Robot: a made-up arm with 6 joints. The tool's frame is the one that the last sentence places.
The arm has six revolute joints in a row. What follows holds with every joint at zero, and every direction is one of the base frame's. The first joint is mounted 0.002 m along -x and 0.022 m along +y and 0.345 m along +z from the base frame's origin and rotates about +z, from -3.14 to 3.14 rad. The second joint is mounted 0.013 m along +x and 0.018 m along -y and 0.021 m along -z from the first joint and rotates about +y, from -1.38 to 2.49 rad. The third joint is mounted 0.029 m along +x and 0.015 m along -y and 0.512 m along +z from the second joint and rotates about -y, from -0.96 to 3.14 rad. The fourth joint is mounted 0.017 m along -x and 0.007 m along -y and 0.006 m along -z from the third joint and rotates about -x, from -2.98 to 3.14 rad. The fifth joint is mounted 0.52 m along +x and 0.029 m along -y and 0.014 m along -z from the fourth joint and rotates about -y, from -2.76 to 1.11 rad. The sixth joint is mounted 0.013 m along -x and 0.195 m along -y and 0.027 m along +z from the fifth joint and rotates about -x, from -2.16 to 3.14 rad. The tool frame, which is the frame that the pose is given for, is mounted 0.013 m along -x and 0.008 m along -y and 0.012 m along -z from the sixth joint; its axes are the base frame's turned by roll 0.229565, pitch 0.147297 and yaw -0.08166 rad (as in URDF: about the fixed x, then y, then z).
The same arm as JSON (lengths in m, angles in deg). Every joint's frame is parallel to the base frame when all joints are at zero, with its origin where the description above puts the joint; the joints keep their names.
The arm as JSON. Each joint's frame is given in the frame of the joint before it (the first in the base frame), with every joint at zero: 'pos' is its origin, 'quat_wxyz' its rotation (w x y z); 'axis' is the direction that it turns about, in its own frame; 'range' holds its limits. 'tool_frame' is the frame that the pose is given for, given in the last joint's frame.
{"length_unit": "m", "angle_unit": "deg", "joints": [{"joint": "joint 1", "pos": [-0.002, 0.022, 0.345], "quat_wxyz": [1.0, 0.0, 0.0, 0.0], "axis": [0.0, 0.0, 1.0], "range": [-179.91, 179.91]}, {"joint": "joint 2", "pos": [0.013, -0.018, -0.021], "quat_wxyz": [1.0, 0.0, 0.0, 0.0], "axis": [0.0, 1.0, 0.0], "range": [-79.07, 142.67]}, {"joint": "joint 3", "pos": [0.029, -0.015, 0.512], "quat_wxyz": [1.0, 0.0, 0.0, 0.0], "axis": [0.0, -1.0, 0.0], "range": [-55.0, 179.91]}, {"joint": "joint 4", "pos": [-0.017, -0.007, -0.006], "quat_wxyz": [1.0, 0.0, 0.0, 0.0], "axis": [-1.0, 0.0, 0.0], "range": [-170.74, 179.91]}, {"joint": "joint 5", "pos": [0.52, -0.029, -0.014], "quat_wxyz": [1.0, 0.0, 0.0, 0.0], "axis": [0.0, -1.0, 0.0], "range": [-158.14, 63.6]}, {"joint": "joint 6", "pos": [-0.013, -0.195, 0.027], "quat_wxyz": [1.0, 0.0, 0.0, 0.0], "axis": [-1.0, 0.0, 0.0], "range": [-123.76, 179.91]}], "tool_frame": {"pos": [-0.013, -0.008, -0.012], "quat_wxyz": [0.989557, 0.117109, 0.068375, -0.04886]}}
